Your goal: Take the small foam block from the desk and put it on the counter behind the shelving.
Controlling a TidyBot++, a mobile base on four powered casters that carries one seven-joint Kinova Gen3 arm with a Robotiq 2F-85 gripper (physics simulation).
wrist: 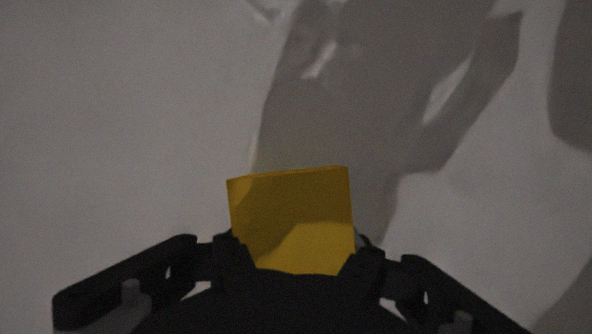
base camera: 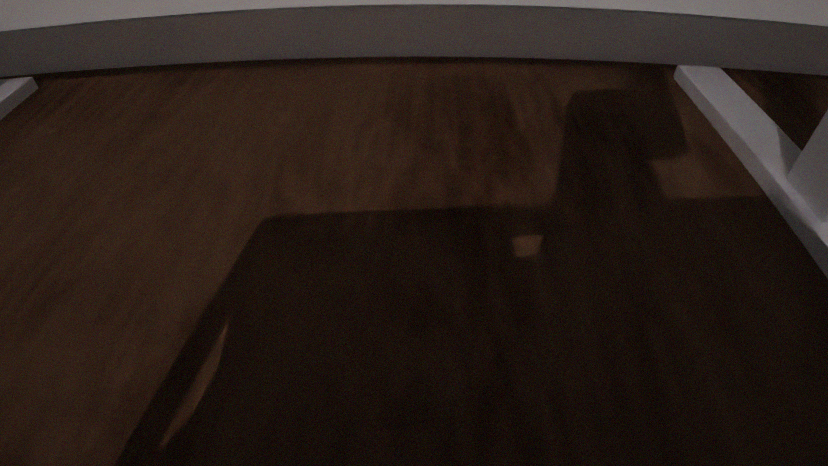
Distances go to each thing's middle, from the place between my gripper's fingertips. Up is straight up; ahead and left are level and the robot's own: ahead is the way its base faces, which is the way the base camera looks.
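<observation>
With the yellow foam block [wrist: 299, 221] in sight, I find that my hand is 2 cm below it.
</observation>
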